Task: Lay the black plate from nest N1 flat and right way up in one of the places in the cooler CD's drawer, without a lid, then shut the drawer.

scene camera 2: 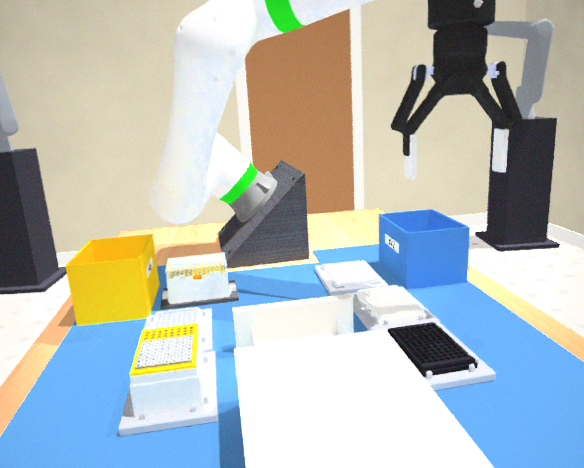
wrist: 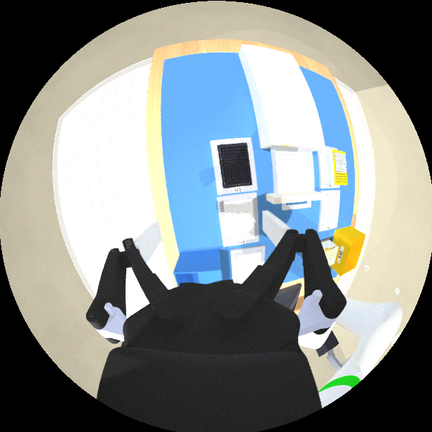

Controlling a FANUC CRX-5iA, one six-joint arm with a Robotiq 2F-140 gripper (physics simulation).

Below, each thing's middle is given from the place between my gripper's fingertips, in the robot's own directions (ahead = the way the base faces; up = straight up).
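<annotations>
Black plate (scene camera 2: 429,348): my hand 24 cm above it, 7 cm to the left of it, 9 cm short of it. Counted from my hand: white plate (scene camera 2: 390,302), 24 cm below, 7 cm behind, 9 cm to the right; drawer (scene camera 2: 271,323), 22 cm below, 12 cm ahead, 25 cm to the right; yellow-topped tip rack (scene camera 2: 167,373), 22 cm below, 14 cm ahead, 44 cm to the right.
</annotations>
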